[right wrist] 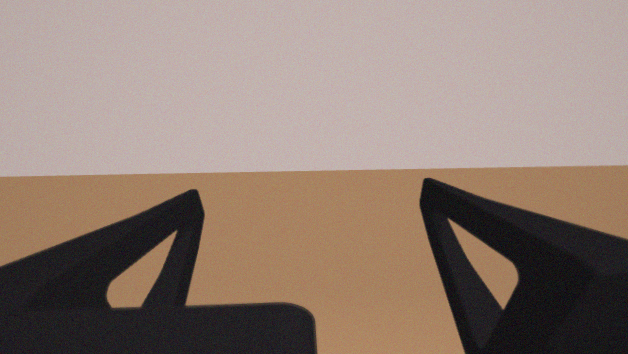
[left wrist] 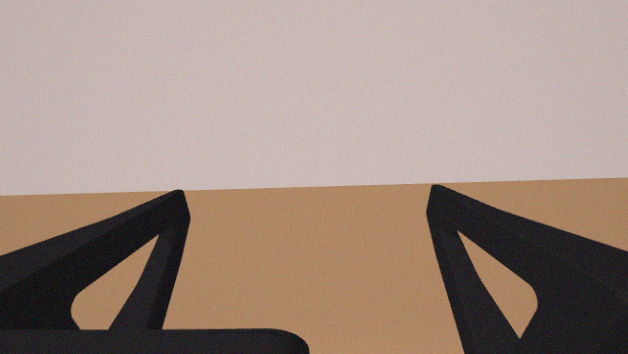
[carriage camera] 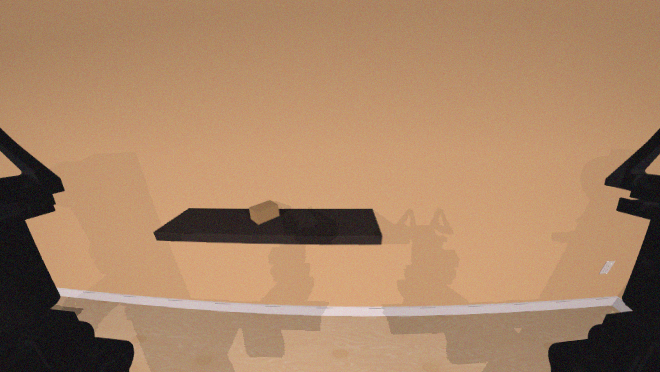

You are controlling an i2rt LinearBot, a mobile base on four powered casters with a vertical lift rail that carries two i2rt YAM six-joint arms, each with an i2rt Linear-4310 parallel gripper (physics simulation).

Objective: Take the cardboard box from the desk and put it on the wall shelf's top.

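Places are measured from the left arm's base along level axes (x ahead, y left, z up), in metres.
Pixels of known places: left gripper, between the fingertips: [left wrist: 307, 201]; right gripper, between the fingertips: [right wrist: 311, 196].
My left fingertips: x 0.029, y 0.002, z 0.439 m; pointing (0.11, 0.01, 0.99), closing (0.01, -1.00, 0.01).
Behind a point stands the place of what it marks.
The small cardboard box [carriage camera: 264, 213] @(x 0.746, y 0.018, z -0.048 m) rests on top of the dark wall shelf [carriage camera: 210, 223] @(x 0.725, y 0.304, z -0.095 m), left of the shelf's middle, towards its back edge in the carriage view. My left gripper [left wrist: 307, 201] @(x 0.029, y 0.002, z 0.439 m) is open, with wall and ceiling showing between its fingers; in the carriage view part of it shows at the left edge, well away from the box. My right gripper [right wrist: 311, 196] @(x 0.039, y -0.667, z 0.433 m) is open and empty, facing wall and ceiling; part of it shows at the right edge of the carriage view. Both are apart from the shelf. The desk does not show in these views.
The orange wall [carriage camera: 350, 125] @(x 0.883, y -0.416, z 0.359 m) stands behind the shelf, with arm shadows on it. A white baseboard [carriage camera: 350, 311] @(x 0.869, y -0.445, z -0.942 m) runs below, above the wooden floor [carriage camera: 310, 350] @(x 0.631, y -0.171, z -0.995 m). A small white wall plate [carriage camera: 607, 267] @(x 0.852, y -2.300, z -0.592 m) is at the right. The pale ceiling [left wrist: 310, 90] @(x 0.443, y 0.020, z 1.441 m) [right wrist: 310, 85] @(x 0.457, y -0.645, z 1.442 m) shows in both wrist views.
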